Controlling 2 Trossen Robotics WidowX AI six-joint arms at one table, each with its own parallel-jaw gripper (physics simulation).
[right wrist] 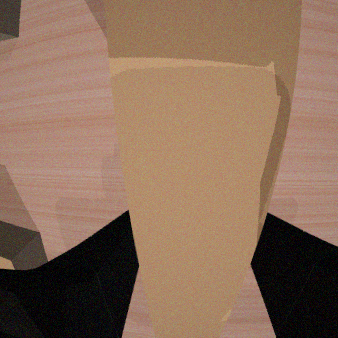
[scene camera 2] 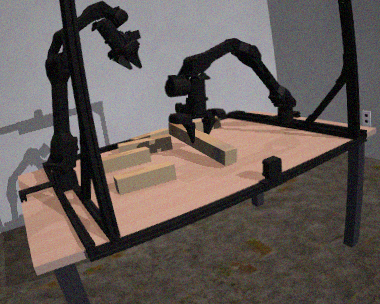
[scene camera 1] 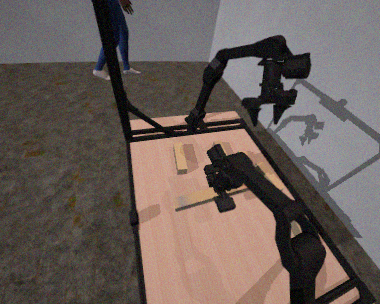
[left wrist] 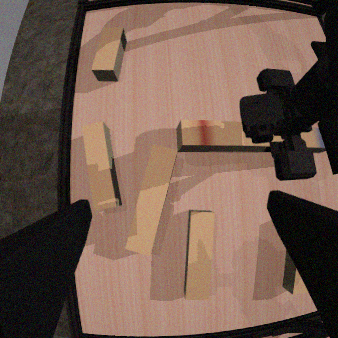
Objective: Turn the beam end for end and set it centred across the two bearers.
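Seen in the pictures: left gripper, fingertip midpoint: (scene camera 2: 136,68) (scene camera 1: 265,125) (left wrist: 180,204); right gripper, fingertip midpoint: (right wrist: 191,212) (scene camera 2: 199,141) (scene camera 1: 213,194); left arm's base at its link origin: (scene camera 2: 67,187) (scene camera 1: 191,128); right arm's base at its link origin: (scene camera 2: 286,120).
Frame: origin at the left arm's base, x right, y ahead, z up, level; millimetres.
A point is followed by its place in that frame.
The long wooden beam (scene camera 1: 192,199) {x 141, y 453, z 45 mm} (scene camera 2: 215,147) {x 168, y 425, z 39 mm} (left wrist: 192,134) {x -103, y 445, z 80 mm} (right wrist: 195,175) {x 15, y 447, z 63 mm} has a red band near one end, with a blue band near the other, at the right edge of the left wrist view. My right gripper (scene camera 1: 220,180) (scene camera 2: 200,137) {x 46, y 446, z 32 mm} (left wrist: 264,138) {x 46, y 446, z 32 mm} (right wrist: 191,212) {x 46, y 446, z 32 mm} is shut across its middle. Whether the beam touches the table is unclear. My left gripper (scene camera 1: 265,124) {x -141, y 345, z 299 mm} (scene camera 2: 135,67) {x -141, y 345, z 299 mm} (left wrist: 180,204) {x -141, y 345, z 299 mm} is open and empty, high above the table. Two roughly parallel blocks, one (scene camera 1: 180,157) {x 129, y 223, z 25 mm} (scene camera 2: 145,179) {x 148, y 200, z 5 mm} nearer scene camera 2, the other (scene camera 2: 126,160) {x -74, y 228, z 5 mm} (left wrist: 200,255) {x -94, y 235, z 25 mm} behind it, look like the bearers.
A slanted block (scene camera 2: 162,145) {x -137, y 397, z 3 mm} (left wrist: 152,200) {x -176, y 341, z 31 mm} lies close to the beam's red end. Another block (left wrist: 97,155) {x -279, y 431, z 25 mm} lies near the table's side edge, and a short one (left wrist: 110,55) {x -259, y 655, z 28 mm} (scene camera 1: 295,229) {x -245, y 666, z 5 mm} farther along. A black frame (scene camera 2: 200,220) {x 380, y 222, z -38 mm} with upright posts edges the table.
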